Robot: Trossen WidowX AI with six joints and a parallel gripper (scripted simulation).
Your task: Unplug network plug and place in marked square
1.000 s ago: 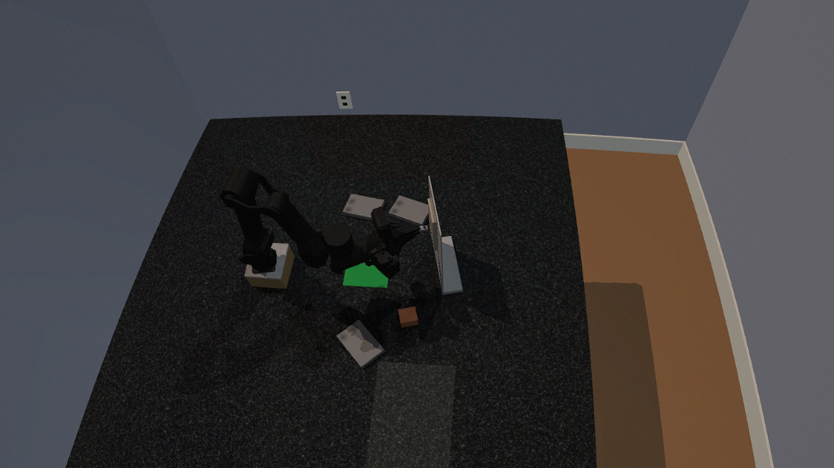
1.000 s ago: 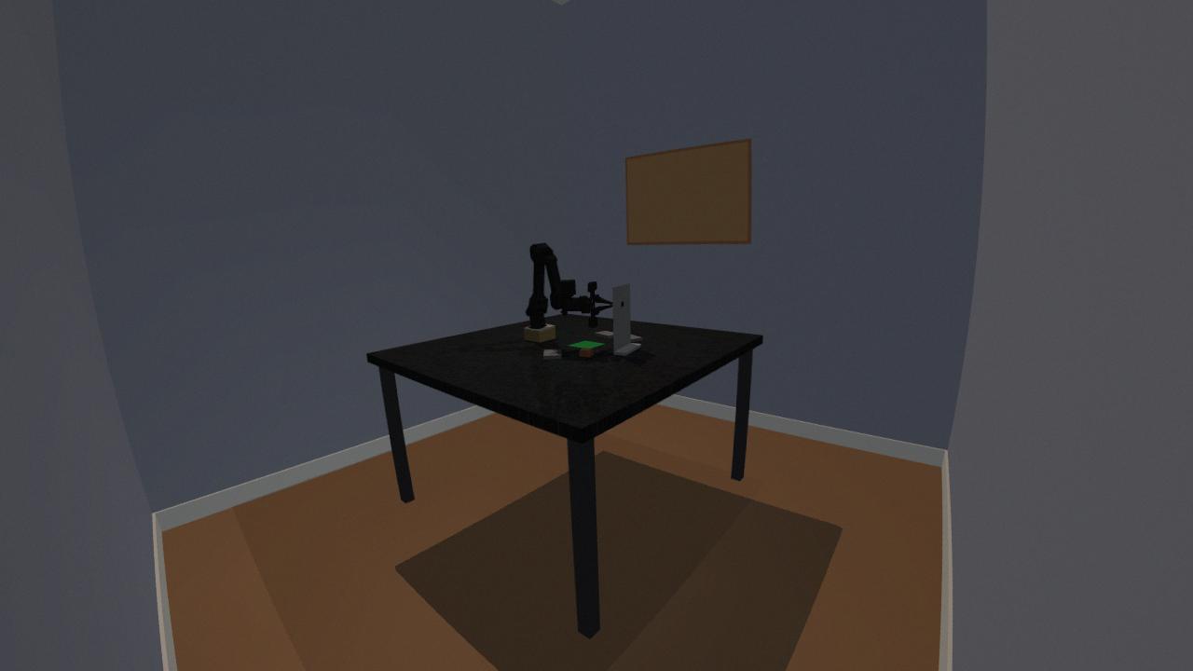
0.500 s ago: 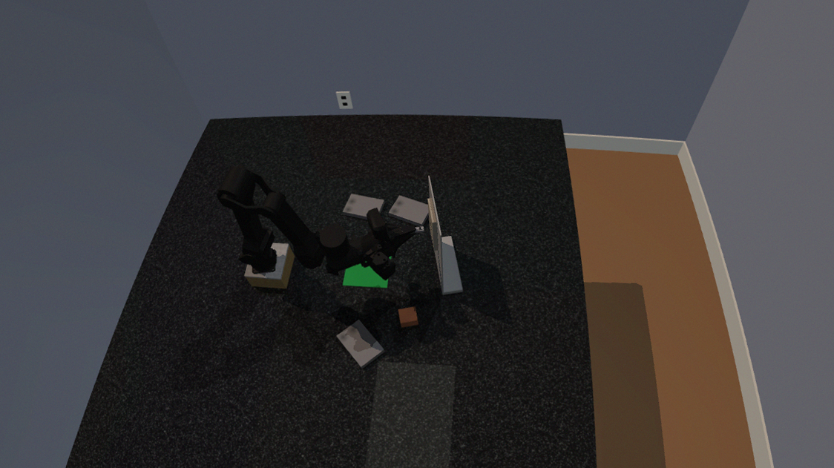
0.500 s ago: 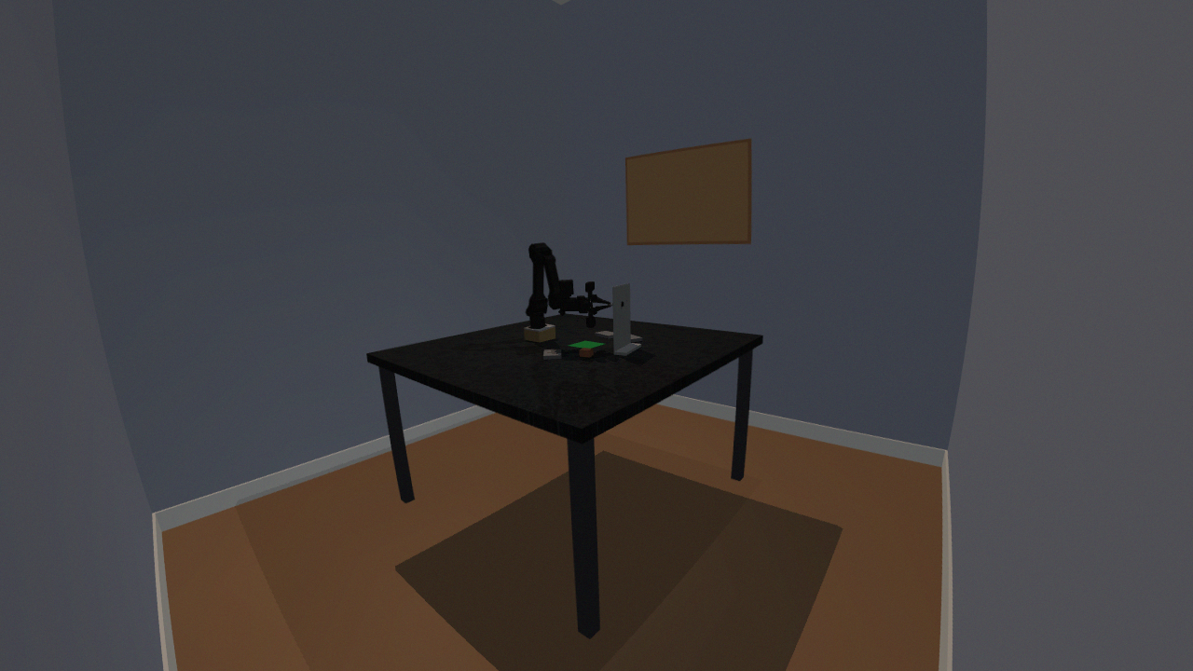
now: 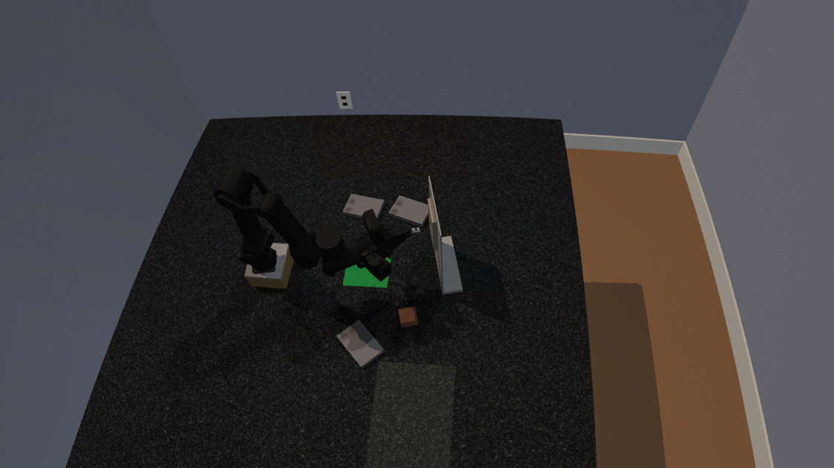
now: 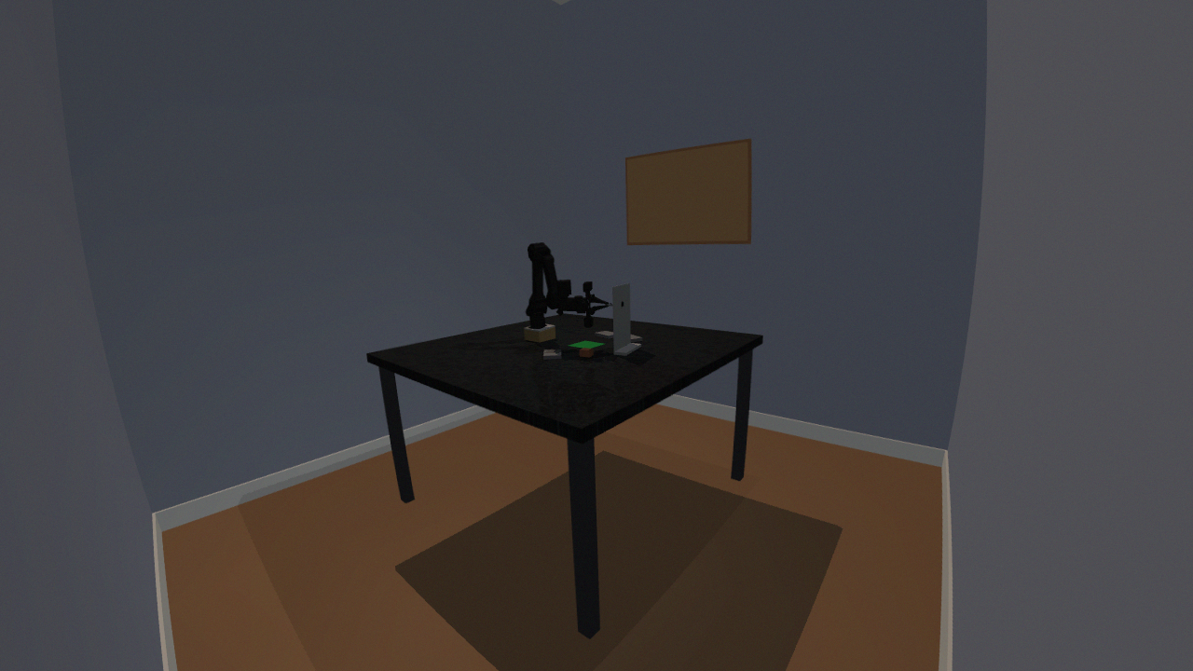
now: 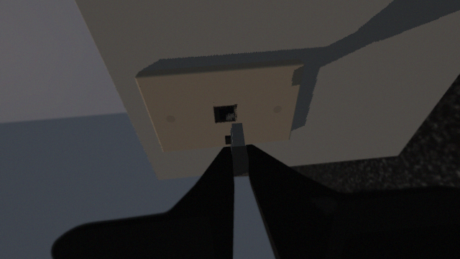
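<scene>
My gripper tip is now 13 cm past the green marked square, 3 cm to the right of it and 19 cm above it. Round my gripper tip: grey network plug: right at my gripper tip; then upright panel: 6 cm ahead, 1 cm to the left, 7 cm below; then orange block: 3 cm behind, 14 cm to the right, 17 cm below.
</scene>
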